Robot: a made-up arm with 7 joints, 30 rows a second.
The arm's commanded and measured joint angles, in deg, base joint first. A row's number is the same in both.
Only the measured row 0 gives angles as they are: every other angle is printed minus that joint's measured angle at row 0.
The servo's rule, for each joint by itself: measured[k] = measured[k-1] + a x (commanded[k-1-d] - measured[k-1]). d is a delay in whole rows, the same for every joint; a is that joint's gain. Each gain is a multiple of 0.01, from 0.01 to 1. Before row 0 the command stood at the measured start. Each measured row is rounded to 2 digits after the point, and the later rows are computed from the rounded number. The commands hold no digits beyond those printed.
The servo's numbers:
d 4
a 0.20 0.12 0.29 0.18 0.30 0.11 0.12
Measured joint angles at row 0:
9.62 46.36 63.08 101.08 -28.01 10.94 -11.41
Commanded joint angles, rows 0 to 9:
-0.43 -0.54 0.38 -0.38 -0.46 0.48 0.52
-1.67 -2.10 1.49 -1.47 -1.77 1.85 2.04
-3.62 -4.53 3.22 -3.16 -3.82 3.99 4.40
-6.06 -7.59 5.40 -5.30 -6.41 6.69 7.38
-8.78 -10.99 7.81 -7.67 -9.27 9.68 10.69
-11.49 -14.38 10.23 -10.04 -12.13 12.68 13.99
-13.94 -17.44 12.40 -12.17 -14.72 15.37 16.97
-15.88 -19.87 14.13 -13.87 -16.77 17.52 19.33
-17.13 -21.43 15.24 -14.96 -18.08 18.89 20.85
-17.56 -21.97 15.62 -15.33 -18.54 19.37 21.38
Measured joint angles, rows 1 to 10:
0.00 0.00 0.00 0.00 0.00 0.00 0.00
0.00 0.00 0.00 0.00 0.00 0.00 0.00
0.00 0.00 0.00 0.00 0.00 0.00 0.00
0.00 0.00 0.00 0.00 0.00 0.00 0.00
-0.09 -0.06 0.11 -0.07 -0.14 0.05 0.06
-0.41 -0.30 0.51 -0.32 -0.63 0.25 0.30
-1.05 -0.81 1.30 -0.83 -1.59 0.66 0.79
-2.05 -1.62 2.49 -1.63 -3.04 1.32 1.58
-3.40 -2.74 4.03 -2.72 -4.91 2.24 2.67
-5.02 -4.14 5.83 -4.04 -7.08 3.39 4.03

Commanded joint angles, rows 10 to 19:
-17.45 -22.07 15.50 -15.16 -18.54 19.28 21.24
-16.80 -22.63 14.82 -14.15 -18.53 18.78 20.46
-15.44 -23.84 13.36 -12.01 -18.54 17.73 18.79
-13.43 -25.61 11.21 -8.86 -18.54 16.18 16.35
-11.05 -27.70 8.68 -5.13 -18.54 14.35 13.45
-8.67 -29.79 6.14 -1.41 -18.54 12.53 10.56
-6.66 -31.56 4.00 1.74 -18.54 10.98 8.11
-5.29 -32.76 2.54 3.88 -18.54 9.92 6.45
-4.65 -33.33 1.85 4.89 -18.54 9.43 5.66
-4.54 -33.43 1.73 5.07 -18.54 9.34 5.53
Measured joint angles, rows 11 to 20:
-6.80 -5.74 7.74 -5.50 -9.37 4.71 5.58
-8.62 -7.44 9.59 -7.01 -11.59 6.12 7.23
-10.32 -9.12 11.23 -8.44 -13.54 7.52 8.86
-11.77 -10.66 12.50 -9.68 -15.04 8.82 10.36
-12.91 -12.03 13.37 -10.67 -16.09 9.97 11.67
-13.69 -13.30 13.79 -11.30 -16.82 10.94 12.72
-14.04 -14.56 13.67 -11.43 -17.34 11.69 13.45
-13.92 -15.89 12.96 -10.97 -17.70 12.18 13.80
-13.35 -17.31 11.72 -9.92 -17.95 12.42 13.76
-12.41 -18.81 10.10 -8.39 -18.13 12.43 13.38

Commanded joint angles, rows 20 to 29:
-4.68 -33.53 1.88 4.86 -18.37 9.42 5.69
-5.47 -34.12 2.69 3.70 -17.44 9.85 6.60
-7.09 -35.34 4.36 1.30 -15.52 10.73 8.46
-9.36 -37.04 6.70 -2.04 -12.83 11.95 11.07
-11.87 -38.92 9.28 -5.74 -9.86 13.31 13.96
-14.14 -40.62 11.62 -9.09 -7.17 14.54 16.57
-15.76 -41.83 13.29 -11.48 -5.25 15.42 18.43
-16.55 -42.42 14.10 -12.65 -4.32 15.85 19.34
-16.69 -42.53 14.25 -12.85 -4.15 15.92 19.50
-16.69 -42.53 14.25 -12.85 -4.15 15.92 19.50
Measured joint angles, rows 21 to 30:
-11.26 -20.34 8.33 -6.57 -18.25 12.27 12.75
-10.07 -21.83 6.65 -4.69 -18.34 12.01 11.99
-8.99 -23.21 5.26 -2.97 -18.40 11.73 11.23
-8.10 -24.44 4.24 -1.52 -18.44 11.47 10.55
-7.42 -25.53 3.56 -0.37 -18.42 11.24 9.97
-7.03 -26.56 3.31 0.36 -18.13 11.09 9.57
-7.04 -27.61 3.61 0.53 -17.35 11.05 9.44
-7.50 -28.74 4.51 0.07 -15.99 11.15 9.64
-8.37 -29.96 5.89 -0.98 -14.15 11.39 10.16
-9.52 -31.24 7.55 -2.44 -12.06 11.74 10.93

